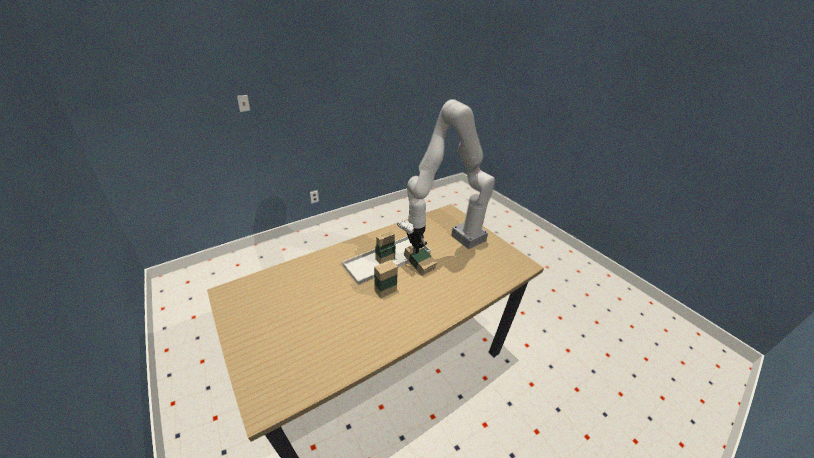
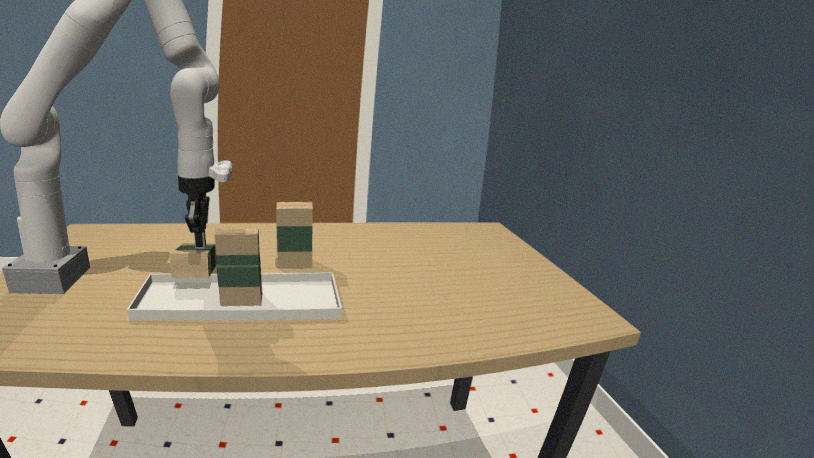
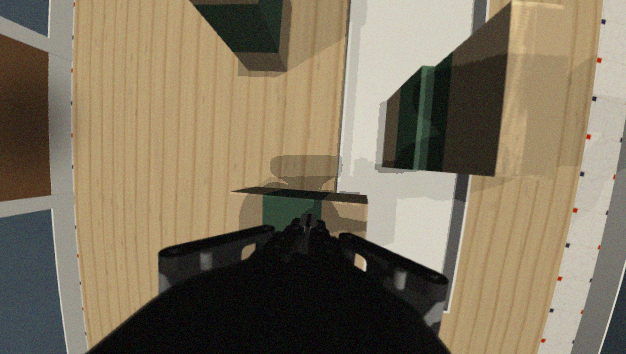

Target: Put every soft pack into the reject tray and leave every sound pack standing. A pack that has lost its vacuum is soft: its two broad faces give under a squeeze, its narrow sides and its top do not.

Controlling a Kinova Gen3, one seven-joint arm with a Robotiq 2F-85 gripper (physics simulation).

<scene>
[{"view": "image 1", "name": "white reject tray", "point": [361, 268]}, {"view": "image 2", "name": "gripper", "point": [200, 247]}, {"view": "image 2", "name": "white reject tray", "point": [285, 296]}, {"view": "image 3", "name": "gripper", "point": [308, 224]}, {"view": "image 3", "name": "white reject tray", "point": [420, 215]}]
</scene>
